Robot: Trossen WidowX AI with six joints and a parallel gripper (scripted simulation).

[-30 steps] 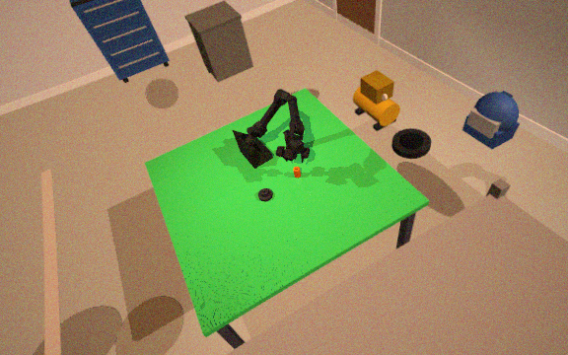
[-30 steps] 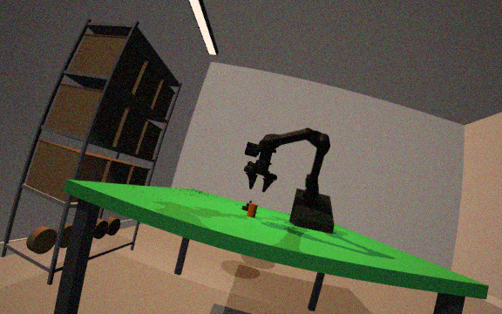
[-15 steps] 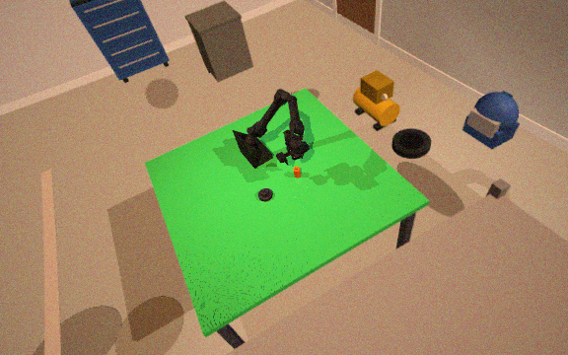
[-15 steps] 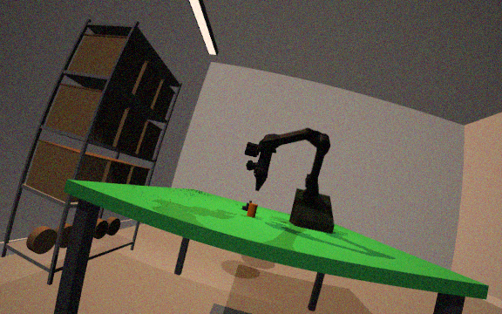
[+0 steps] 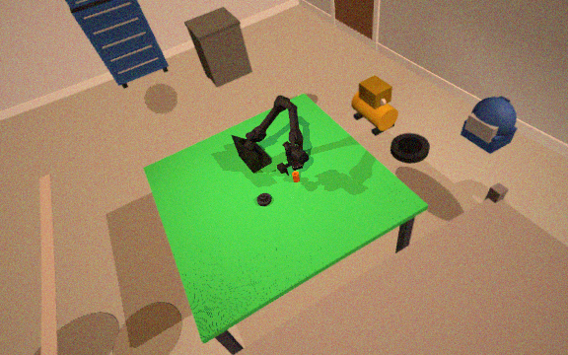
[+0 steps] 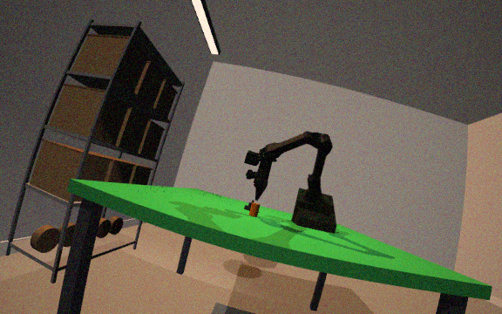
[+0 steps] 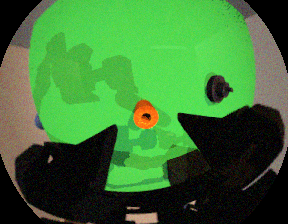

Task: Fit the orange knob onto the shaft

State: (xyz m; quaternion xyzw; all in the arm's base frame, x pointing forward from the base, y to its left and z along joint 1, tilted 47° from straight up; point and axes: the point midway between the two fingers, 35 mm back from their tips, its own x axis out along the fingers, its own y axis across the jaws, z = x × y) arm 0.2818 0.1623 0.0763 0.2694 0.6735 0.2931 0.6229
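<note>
Right now my gripper tip is 5 cm above the orange knob. Also, from my gripper tip: short shaft: 2 cm ahead, 23 cm to the right, 5 cm below.
</note>
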